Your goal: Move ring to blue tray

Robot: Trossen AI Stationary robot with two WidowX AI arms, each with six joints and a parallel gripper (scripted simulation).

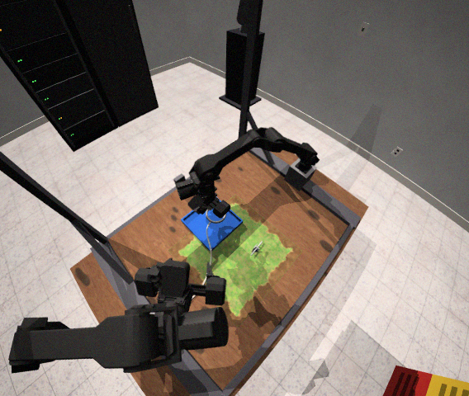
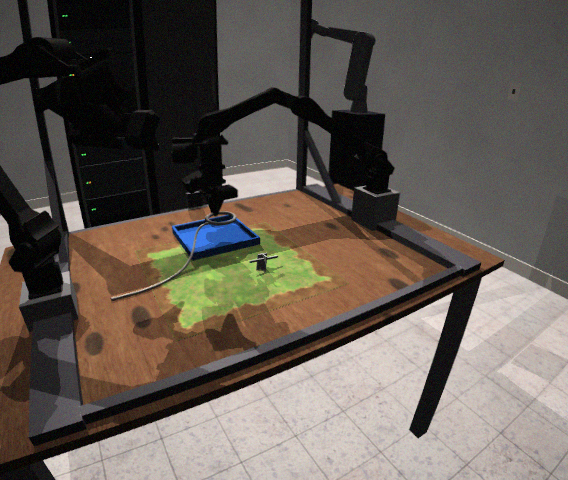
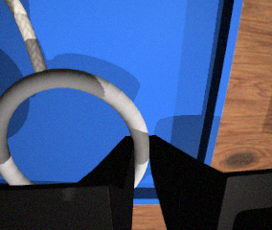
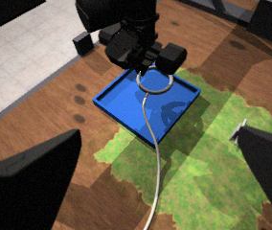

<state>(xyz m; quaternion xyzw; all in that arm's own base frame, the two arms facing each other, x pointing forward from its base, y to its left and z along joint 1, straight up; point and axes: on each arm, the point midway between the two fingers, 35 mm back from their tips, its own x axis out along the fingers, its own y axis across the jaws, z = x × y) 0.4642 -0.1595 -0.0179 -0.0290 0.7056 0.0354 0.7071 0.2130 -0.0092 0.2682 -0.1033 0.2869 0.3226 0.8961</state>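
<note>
Right now the blue tray is 30 mm ahead of my left hand, 20 mm to the right of it and 80 mm below it. The rest, counted from my left hand: stake: 250 mm ahead, 10 mm to the left, 70 mm below; ring: 40 mm ahead, 30 mm below; green mat: 200 mm ahead, 40 mm to the right, 100 mm below.
</note>
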